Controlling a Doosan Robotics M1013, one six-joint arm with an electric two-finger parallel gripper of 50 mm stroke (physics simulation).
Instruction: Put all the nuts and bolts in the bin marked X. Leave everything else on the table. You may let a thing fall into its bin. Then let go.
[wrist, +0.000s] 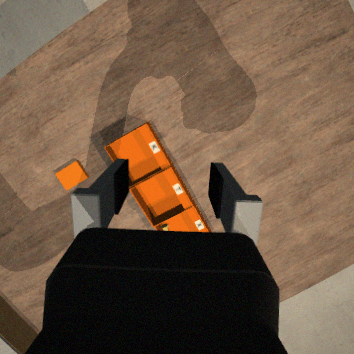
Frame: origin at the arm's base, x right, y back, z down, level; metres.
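Seen in the pictures: gripper, fingertip midpoint: (168, 177).
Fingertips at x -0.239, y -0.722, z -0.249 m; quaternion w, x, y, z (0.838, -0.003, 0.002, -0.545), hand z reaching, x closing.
A point is followed by its place in that frame.
The bin marked X (188, 220) {x -0.054, y -0.683, z 0.073 m} is the nearest compartment of an orange three-part bin row, partly hidden behind the gripper body. A small part of a brass-coloured piece (165, 227) {x -0.062, y -0.638, z 0.061 m} shows inside it; its full shape is hidden. The middle compartment (156, 191) {x -0.133, y -0.648, z 0.073 m} bears a T label, and the far compartment (131, 151) {x -0.222, y -0.635, z 0.073 m} has a label too small to read surely. No loose nut or bolt shows on the visible table. My gripper (168, 177) {x -0.239, y -0.722, z -0.249 m} is open and empty, high above the bin row, with its fingers on either side of the middle compartment in the wrist view.
An orange block (71, 175) {x -0.222, y -0.511, z 0.070 m} lies on the wooden table (300, 150) {x -0.107, y -0.933, z 0.080 m}, left of the bins. Large arm shadows cross the table top. A dark wooden edge (16, 320) {x 0.049, y -0.199, z 0.064 m} shows at the lower left. Pale floor shows at the upper left and lower right.
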